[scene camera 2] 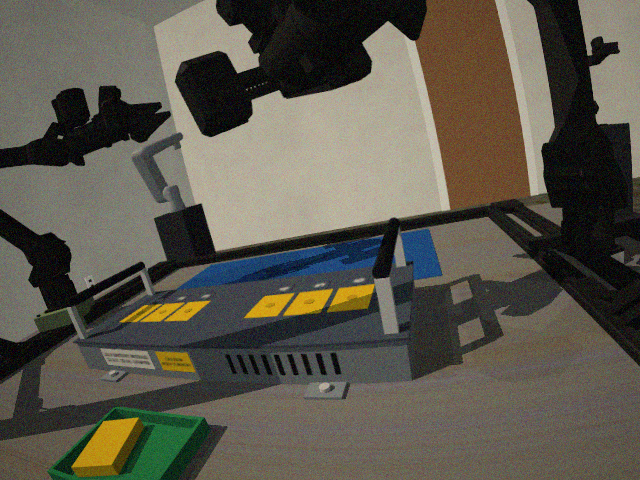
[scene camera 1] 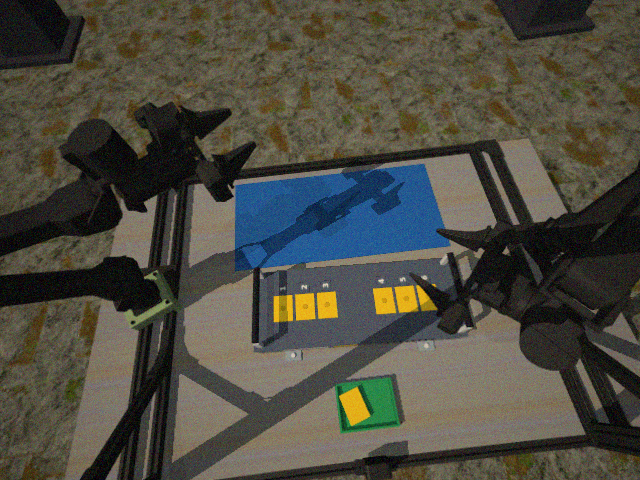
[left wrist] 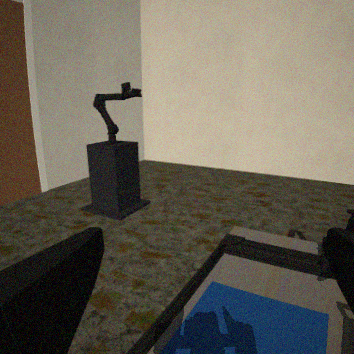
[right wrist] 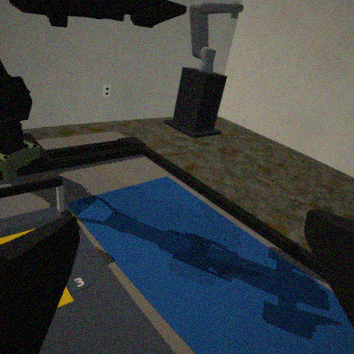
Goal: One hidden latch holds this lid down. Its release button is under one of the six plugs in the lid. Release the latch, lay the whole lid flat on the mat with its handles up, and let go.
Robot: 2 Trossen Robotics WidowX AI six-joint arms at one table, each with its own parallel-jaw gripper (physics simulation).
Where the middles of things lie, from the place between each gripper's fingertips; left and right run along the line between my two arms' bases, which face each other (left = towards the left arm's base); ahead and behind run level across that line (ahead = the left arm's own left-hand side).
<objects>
The green tray (scene camera 2: 167, 439) lies 26 cm below my right hand, 22 cm behind it and 11 cm to the left of it. Also, from my right hand: blue mat (scene camera 1: 328, 217) (27 cm below, 25 cm ahead, 11 cm to the left).
Right now the blue mat is 380 mm below my left hand, 160 mm to the right of it and 30 mm ahead of it. Also, from my left hand: green tray (440 mm behind, 370 mm below, 160 mm to the right).
</objects>
